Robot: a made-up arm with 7 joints.
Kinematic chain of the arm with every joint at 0, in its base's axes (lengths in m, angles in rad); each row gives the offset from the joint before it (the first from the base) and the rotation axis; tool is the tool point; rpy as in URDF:
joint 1: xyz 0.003 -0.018 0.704 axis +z
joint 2: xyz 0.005 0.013 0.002 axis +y
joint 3: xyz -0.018 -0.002 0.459 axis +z
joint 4: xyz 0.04 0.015 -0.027 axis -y
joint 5: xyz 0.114 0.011 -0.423 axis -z
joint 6: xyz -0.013 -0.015 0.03 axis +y
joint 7: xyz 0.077 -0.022 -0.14 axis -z
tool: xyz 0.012 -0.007 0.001 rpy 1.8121 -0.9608 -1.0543
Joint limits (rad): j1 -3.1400..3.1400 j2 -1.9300..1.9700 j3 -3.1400..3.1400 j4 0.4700..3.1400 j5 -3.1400..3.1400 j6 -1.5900..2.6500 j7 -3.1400..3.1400
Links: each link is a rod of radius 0.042 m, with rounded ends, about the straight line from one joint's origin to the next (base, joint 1, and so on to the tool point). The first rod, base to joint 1, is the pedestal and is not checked.
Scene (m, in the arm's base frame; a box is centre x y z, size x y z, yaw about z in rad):
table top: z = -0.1
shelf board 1: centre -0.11 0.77 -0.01 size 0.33 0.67 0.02 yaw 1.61
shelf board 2: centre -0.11 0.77 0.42 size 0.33 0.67 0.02 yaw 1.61
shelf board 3: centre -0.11 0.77 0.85 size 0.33 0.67 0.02 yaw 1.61
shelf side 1: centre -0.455 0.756 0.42 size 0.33 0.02 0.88 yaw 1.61
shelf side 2: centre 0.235 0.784 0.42 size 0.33 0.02 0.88 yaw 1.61
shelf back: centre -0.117 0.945 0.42 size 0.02 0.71 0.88 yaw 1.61
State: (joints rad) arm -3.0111 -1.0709 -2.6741 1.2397 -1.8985 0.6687 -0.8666
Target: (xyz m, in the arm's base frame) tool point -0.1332 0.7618 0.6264
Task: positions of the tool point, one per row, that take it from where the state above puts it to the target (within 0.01 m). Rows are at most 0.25 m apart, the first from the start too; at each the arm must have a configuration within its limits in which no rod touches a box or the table.
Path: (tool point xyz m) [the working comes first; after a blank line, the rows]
Joints at the target: -2.0833 -1.0913 -2.1929 1.4469 -1.9311 0.5840 -0.8451
Straight joint move there: touches shelf side 2.

1: 0.3742 0.4731 0.4221
2: 0.1682 0.5329 0.5074
3: -0.0057 0.5083 0.6305
4: -0.1212 0.4112 0.7569
5: -0.1317 0.5132 0.6966
6: -0.1354 0.6035 0.6433
7: -0.1334 0.6859 0.6154
8: -0.1332 0.7618 0.6264

